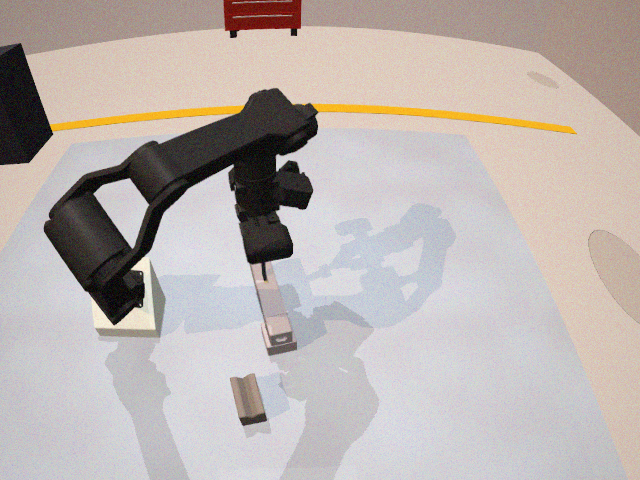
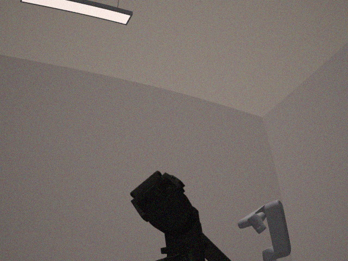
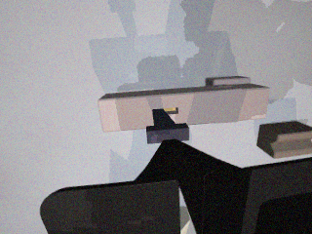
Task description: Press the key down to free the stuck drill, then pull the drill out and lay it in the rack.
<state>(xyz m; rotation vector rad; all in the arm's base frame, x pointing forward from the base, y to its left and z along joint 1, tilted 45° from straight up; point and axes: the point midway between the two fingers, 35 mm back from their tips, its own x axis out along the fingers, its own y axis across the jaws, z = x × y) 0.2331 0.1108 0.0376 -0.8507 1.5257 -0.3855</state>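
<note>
Right now my gripper tip is 4 cm above the dark key. Round my gripper tip: brown grooved rack: 21 cm to the right, 12 cm below, 1 cm behind; then grey block: 9 cm below, 3 cm to the right, 1 cm ahead; then drill: 9 cm below, 5 cm to the right, 2 cm ahead.
</note>
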